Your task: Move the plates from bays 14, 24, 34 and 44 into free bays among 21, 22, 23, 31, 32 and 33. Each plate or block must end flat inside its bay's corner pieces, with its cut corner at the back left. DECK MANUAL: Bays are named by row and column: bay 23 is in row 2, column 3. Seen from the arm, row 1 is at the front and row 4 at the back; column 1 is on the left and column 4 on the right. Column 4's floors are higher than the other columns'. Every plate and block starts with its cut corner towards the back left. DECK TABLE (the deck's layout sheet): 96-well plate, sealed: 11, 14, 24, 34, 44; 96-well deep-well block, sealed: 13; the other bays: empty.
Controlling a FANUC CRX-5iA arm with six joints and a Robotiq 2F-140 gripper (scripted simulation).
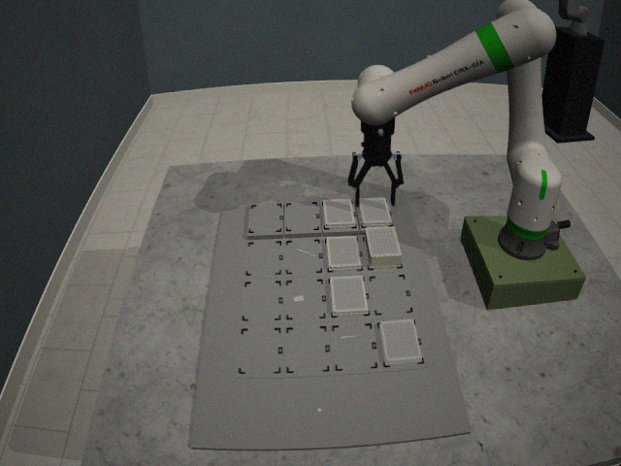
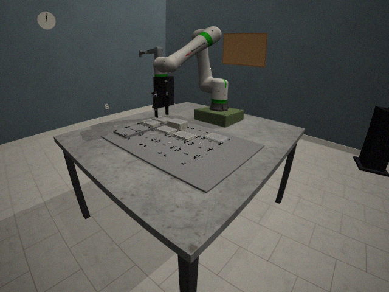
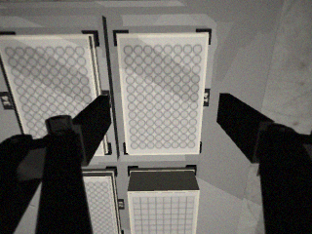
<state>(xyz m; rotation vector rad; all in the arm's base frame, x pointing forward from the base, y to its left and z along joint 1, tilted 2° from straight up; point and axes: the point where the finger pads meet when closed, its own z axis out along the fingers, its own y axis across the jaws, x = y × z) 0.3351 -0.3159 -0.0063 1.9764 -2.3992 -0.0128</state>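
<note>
Now: hand 3 cm short of the sealed deep-well block, 16 cm to the right of it and 5 cm above it. Also, from my hand: white pointed piece 20 cm ahead, 43 cm to the left, 7 cm below.
</note>
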